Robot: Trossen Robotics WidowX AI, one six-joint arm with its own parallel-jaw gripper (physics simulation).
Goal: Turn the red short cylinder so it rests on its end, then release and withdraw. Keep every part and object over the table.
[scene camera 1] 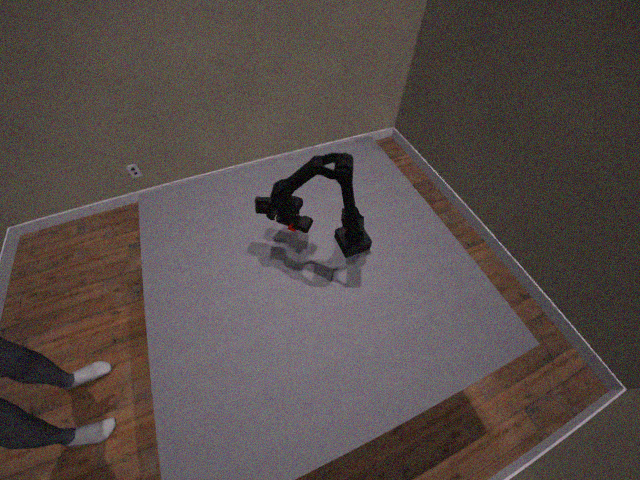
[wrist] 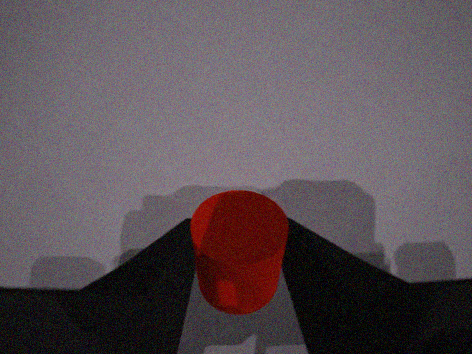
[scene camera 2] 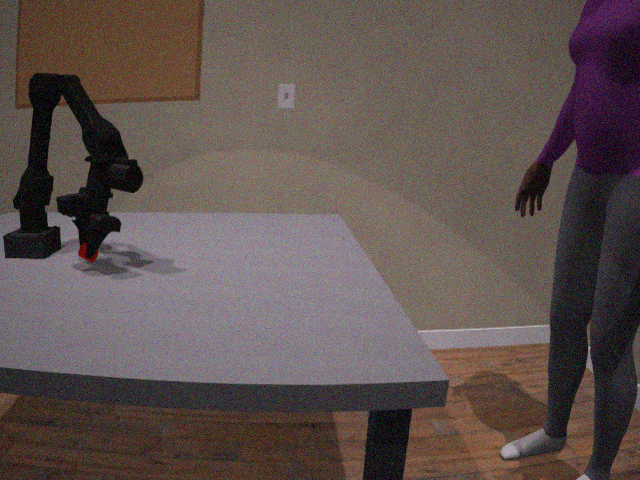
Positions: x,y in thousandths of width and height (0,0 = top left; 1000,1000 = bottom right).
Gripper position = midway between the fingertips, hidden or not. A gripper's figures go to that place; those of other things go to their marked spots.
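I see my gripper (wrist: 503,645), and my gripper is 0.11 m from the lens. There is a red short cylinder (wrist: 507,671) too, and the cylinder is 0.09 m from the lens.
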